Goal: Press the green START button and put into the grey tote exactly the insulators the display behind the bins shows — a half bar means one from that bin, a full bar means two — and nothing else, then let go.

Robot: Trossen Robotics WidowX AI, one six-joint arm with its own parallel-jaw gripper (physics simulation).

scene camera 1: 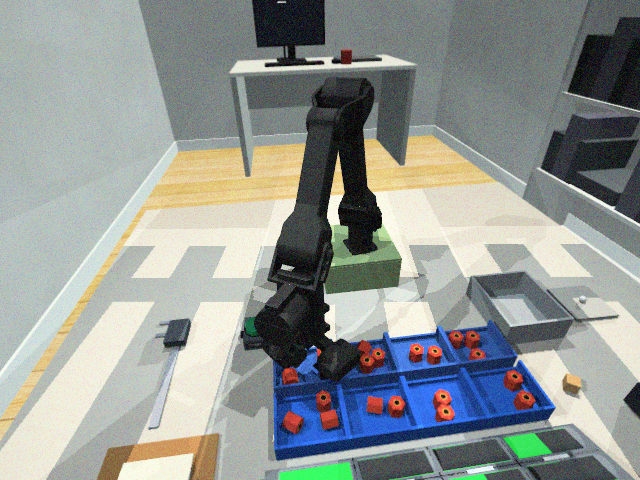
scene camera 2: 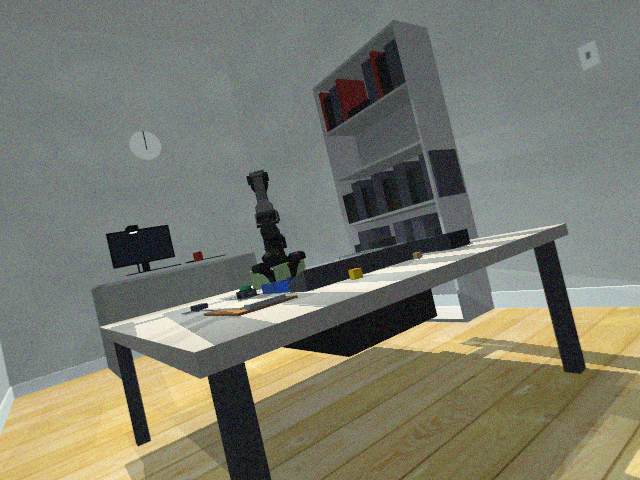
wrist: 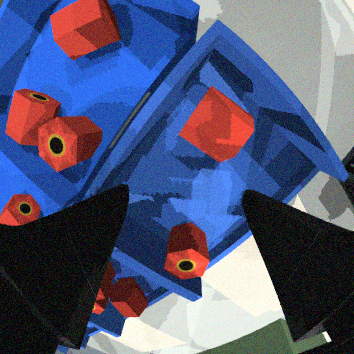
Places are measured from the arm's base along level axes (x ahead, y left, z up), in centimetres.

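Where they show: gripper, fingertip midpoint: (scene camera 1: 310, 370) (wrist: 187, 194); arm's base, origin of the base link: (scene camera 1: 360, 245).
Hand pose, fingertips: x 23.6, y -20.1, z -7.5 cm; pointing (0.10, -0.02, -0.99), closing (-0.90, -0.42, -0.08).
Note:
Each offset is from my fingertips to the top centre of the thing. "*": to the spot under its first point.
My gripper (scene camera 1: 312, 361) (wrist: 187, 194) is open and empty over the far-left bin of the blue bin tray (scene camera 1: 361, 441). In the wrist view, one red insulator @(dx +0.8, dy -4.0, dz +2.0 cm) (wrist: 217, 125) lies ahead of the fingertips, and another insulator @(dx -1.6, dy +3.0, dz +2.1 cm) (wrist: 186, 252) lies between the spread fingers' lines, near the bin wall. Every bin in scene camera 1 shows red insulators. The grey tote @(dx +0.8, dy +45.0, dz +4.5 cm) (scene camera 1: 542, 331) stands at the right; no insulator shows inside. The green START button @(dx -12.0, dy -7.7, dz +3.2 cm) (scene camera 1: 251, 326) is partly hidden by the arm. The display @(* dx +20.1, dy +5.5, dz +3.8 cm) (scene camera 1: 395, 465) shows several green bars, its near part cut off by the frame edge.
A lid with a white knob @(dx +3.6, dy +61.6, dz -0.1 cm) (scene camera 1: 594, 305) lies right of the tote. A wooden cube (scene camera 1: 571, 383) (scene camera 2: 417, 255) is right of the bins. A yellow cube @(dx +31.9, dy -0.8, dz +1.9 cm) (scene camera 2: 355, 273) stands near the table edge. A caliper-like tool @(* dx -17.0, dy -23.2, dz +1.0 cm) (scene camera 1: 176, 332) and a brown-edged board @(* dx +7.6, dy -18.4, dz -0.3 cm) (scene camera 1: 209, 449) lie left.

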